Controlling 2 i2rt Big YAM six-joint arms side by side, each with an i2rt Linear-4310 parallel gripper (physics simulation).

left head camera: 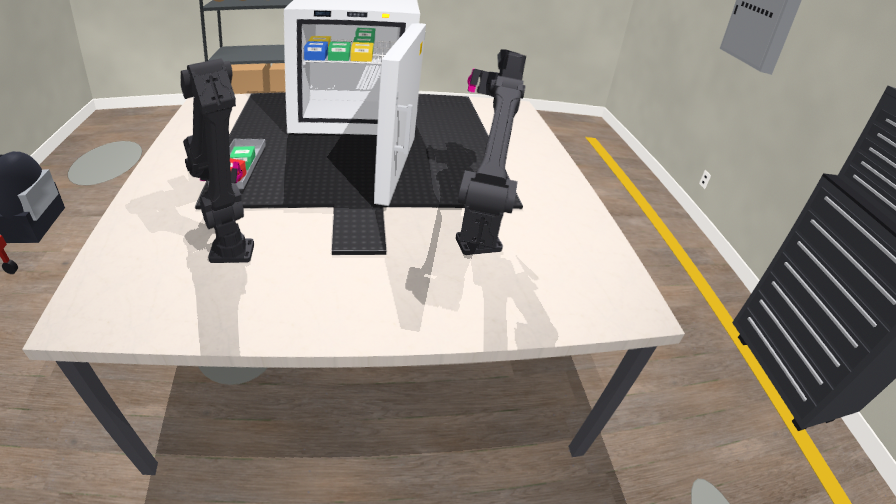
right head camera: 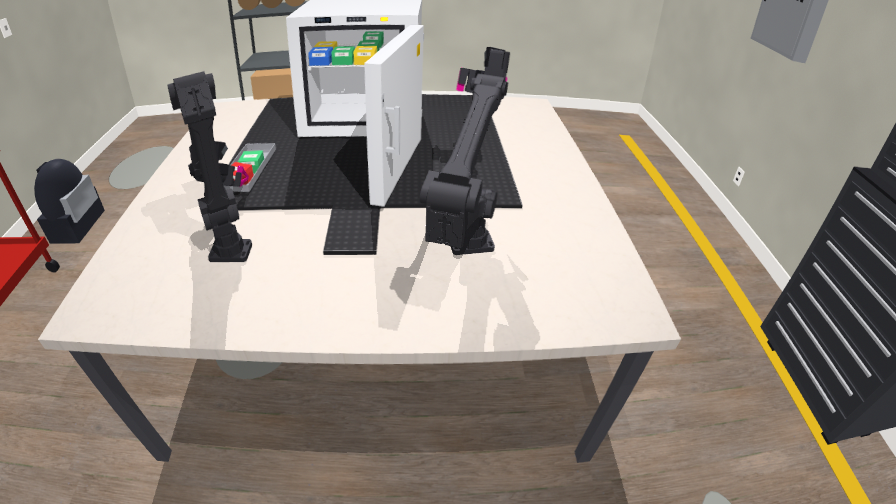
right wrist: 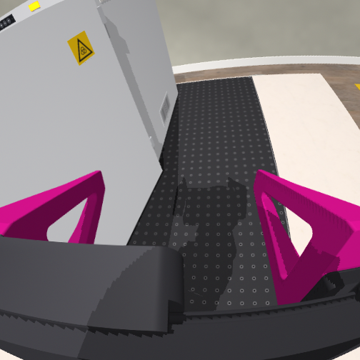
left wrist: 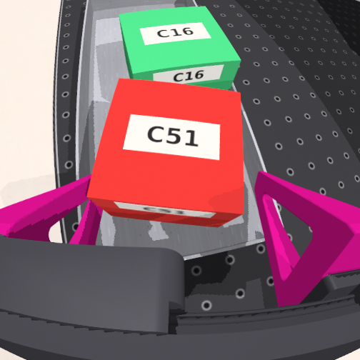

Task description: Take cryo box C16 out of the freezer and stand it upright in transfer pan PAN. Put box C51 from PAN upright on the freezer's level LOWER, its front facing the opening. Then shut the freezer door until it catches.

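Observation:
The green box C16 (left wrist: 175,47) (left head camera: 243,152) (right head camera: 251,156) stands upright in the grey transfer pan (left wrist: 89,65) (left head camera: 258,147) (right head camera: 269,155). The red box C51 (left wrist: 170,170) (right head camera: 242,170) stands upright in the same pan, in front of C16 in the left wrist view. My left gripper (left wrist: 180,179) is open, its magenta fingers on either side of C51's near end and no grip on it. The freezer (left head camera: 290,75) (right head camera: 300,81) stands with its door (left head camera: 395,125) (right head camera: 391,125) (right wrist: 65,125) wide open; its lower level (left head camera: 338,109) (right head camera: 338,112) shows bare. My right gripper (right wrist: 178,178) is open and empty, beside the door.
Blue (left head camera: 316,51) (right head camera: 320,57), green (left head camera: 338,52) (right head camera: 342,56) and yellow (left head camera: 361,52) (right head camera: 364,55) boxes stand on the freezer's upper shelf, with more boxes behind. The open door juts toward the table's front, between my two arms. A black perforated mat (left head camera: 313,181) (right wrist: 220,130) lies under the freezer and pan.

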